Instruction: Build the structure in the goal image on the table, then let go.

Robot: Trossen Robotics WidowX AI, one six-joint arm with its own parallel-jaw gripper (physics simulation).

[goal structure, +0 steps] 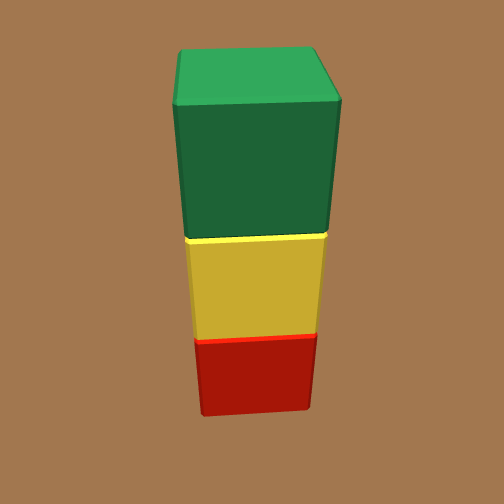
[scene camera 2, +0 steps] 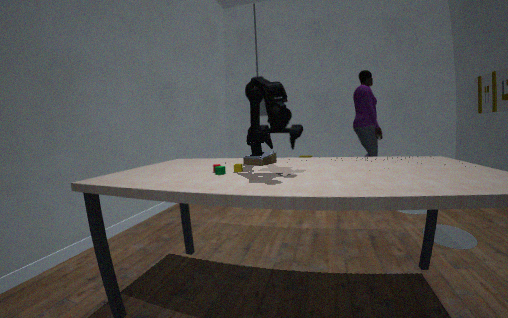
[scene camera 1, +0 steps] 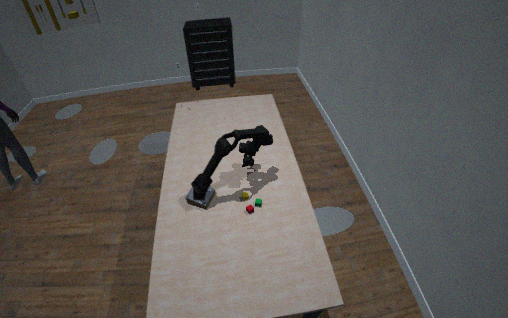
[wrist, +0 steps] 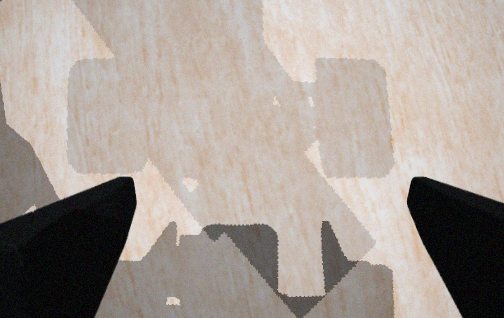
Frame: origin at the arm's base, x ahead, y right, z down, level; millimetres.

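Seen in the pictures: gripper, between the fingertips: [scene camera 2: 282, 148] [wrist: 274, 191]; arm's base, origin of its link: [scene camera 2: 257, 154] [scene camera 1: 199, 195].
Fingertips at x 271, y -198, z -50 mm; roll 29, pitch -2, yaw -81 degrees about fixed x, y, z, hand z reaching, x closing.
Note:
Offsets run from my fingertips to a thing's top centre. Level surfaces: height alone.
A red block [scene camera 1: 250, 209] [scene camera 2: 216, 168] and a green block {dx +68, dy +256, dz +66 mm} [scene camera 1: 258, 202] [scene camera 2: 220, 170] sit close together on the table {dz +99 mm} [scene camera 1: 225, 270] [scene camera 2: 400, 175], with a small gap in scene camera 1. A yellow block {dx -5, dy +202, dz +66 mm} [scene camera 1: 245, 195] [scene camera 2: 238, 168] sits a little apart from them, nearer the arm's shadow. No block is stacked on another. My gripper [scene camera 1: 249, 165] [scene camera 2: 282, 148] [wrist: 274, 191] is open and empty, fingers pointing down, above the table and off to the side of the blocks. In the wrist view, bare wood and the arm's shadows show between the fingers.
The arm's base [scene camera 1: 200, 200] [scene camera 2: 260, 161] stands on the table near its left edge in scene camera 1, to the left of the blocks. A dark drawer cabinet [scene camera 1: 210, 52] stands beyond the far end. A person [scene camera 2: 365, 107] stands behind the table in scene camera 2.

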